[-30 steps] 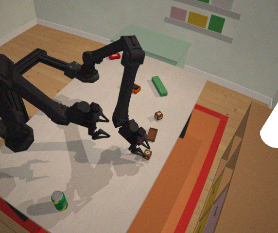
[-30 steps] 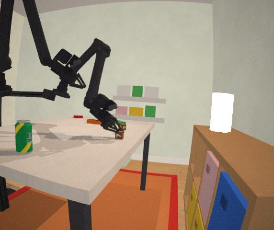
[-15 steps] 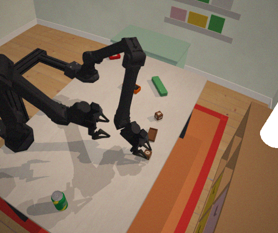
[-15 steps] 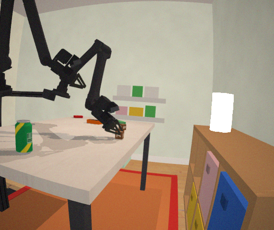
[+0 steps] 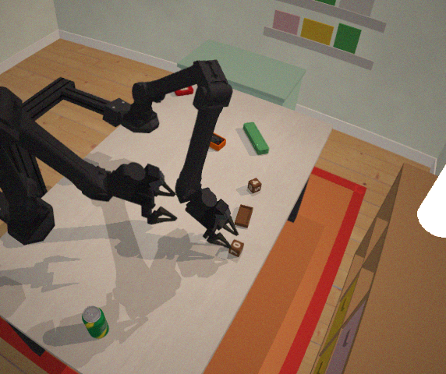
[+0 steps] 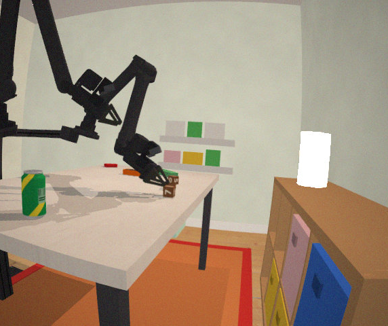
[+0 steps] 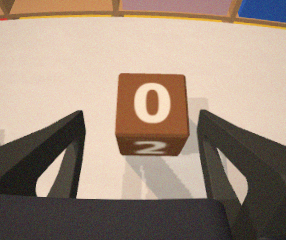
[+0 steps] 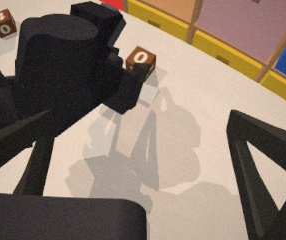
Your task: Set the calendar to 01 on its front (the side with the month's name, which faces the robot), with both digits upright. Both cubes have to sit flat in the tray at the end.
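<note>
My left gripper is now 20 mm short of the brown number cube, 10 mm to the left of it and 30 mm above it. From my left hand the other things lie so: red item (670 mm behind, 750 mm to the left, 30 mm below); then brown tray (20 mm behind, 150 mm to the left, 40 mm below); then orange multimeter (350 mm behind, 470 mm to the left, 30 mm below).
</note>
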